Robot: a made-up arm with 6 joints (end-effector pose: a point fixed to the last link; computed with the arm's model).
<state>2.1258 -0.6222 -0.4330 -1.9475 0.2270 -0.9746</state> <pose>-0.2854 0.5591 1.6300 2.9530 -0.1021 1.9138</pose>
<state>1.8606 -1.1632 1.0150 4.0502 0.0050 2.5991</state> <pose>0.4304 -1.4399 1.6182 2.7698 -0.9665 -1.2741</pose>
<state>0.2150 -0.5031 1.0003 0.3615 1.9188 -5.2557</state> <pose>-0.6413 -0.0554 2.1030 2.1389 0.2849 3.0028</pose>
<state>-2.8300 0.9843 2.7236 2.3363 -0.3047 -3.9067</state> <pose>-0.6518 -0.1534 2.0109 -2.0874 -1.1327 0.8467</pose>
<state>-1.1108 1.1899 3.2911 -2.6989 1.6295 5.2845</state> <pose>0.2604 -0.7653 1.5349 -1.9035 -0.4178 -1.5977</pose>
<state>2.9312 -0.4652 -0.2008 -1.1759 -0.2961 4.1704</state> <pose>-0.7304 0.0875 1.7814 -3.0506 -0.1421 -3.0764</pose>
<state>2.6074 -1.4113 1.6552 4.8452 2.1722 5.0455</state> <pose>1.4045 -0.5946 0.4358 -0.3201 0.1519 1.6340</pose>
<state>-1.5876 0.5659 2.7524 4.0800 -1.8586 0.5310</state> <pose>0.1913 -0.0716 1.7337 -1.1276 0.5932 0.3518</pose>
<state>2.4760 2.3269 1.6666 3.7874 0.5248 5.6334</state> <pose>-1.4001 1.1946 -0.8578 2.6857 1.0100 1.8732</pose>
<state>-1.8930 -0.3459 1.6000 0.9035 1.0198 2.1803</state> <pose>0.4054 0.6886 2.1788 0.6555 -0.2984 0.4729</pose>
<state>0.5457 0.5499 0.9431 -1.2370 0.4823 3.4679</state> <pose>1.4550 0.7559 1.9159 -2.0003 -0.5004 0.0227</pose>
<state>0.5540 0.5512 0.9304 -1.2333 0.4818 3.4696</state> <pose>1.4565 0.7731 1.9032 -2.0136 -0.4899 0.0356</pose>
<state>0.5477 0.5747 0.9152 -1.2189 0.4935 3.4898</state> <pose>1.4971 0.7836 1.8571 -2.0626 -0.4645 0.0271</pose>
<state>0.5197 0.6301 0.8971 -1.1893 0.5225 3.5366</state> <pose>1.5911 0.7776 1.7606 -2.1637 -0.4201 -0.0123</pose>
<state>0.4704 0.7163 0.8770 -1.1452 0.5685 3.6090</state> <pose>1.7283 0.7419 1.6099 -2.3169 -0.3621 -0.0815</pose>
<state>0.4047 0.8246 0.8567 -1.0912 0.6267 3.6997</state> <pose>1.8821 0.6654 1.4139 -2.5094 -0.3010 -0.1715</pose>
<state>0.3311 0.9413 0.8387 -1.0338 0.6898 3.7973</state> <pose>2.0201 0.5506 1.1957 -2.7181 -0.2473 -0.2681</pose>
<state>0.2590 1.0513 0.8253 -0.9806 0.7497 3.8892</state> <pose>2.1204 0.4161 0.9860 -2.9148 -0.2071 -0.3579</pose>
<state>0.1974 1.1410 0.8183 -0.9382 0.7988 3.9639</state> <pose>2.1790 0.2892 0.8154 -3.0730 -0.1815 -0.4306</pose>
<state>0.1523 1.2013 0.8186 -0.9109 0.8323 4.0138</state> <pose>2.2068 0.1917 0.7047 3.1079 -0.1700 -0.4822</pose>
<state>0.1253 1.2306 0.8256 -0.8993 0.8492 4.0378</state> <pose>2.2178 0.1320 0.6576 3.0638 -0.1698 -0.5136</pose>
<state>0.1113 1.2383 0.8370 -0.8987 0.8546 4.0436</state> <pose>2.2219 0.1006 0.6549 3.0605 -0.1768 -0.5317</pose>
